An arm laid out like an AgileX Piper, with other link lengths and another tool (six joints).
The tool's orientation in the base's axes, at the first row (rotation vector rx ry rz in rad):
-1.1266, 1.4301, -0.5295
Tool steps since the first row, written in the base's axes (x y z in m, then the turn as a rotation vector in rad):
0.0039, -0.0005, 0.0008, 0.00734, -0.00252, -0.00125
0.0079, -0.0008, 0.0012, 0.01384, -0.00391, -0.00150
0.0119, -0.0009, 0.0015, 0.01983, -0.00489, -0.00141
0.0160, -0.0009, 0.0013, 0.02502, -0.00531, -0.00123
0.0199, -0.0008, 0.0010, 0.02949, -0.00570, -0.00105
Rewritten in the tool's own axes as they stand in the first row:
0.0006, -0.0022, 0.0033, 0.00385, -0.00243, 0.00641
0.0012, -0.0039, 0.0069, 0.00612, -0.00495, 0.01213
0.0018, -0.0055, 0.0105, 0.00779, -0.00740, 0.01743
0.0025, -0.0067, 0.0144, 0.00882, -0.00943, 0.02211
0.0031, -0.0077, 0.0181, 0.00972, -0.01121, 0.02614

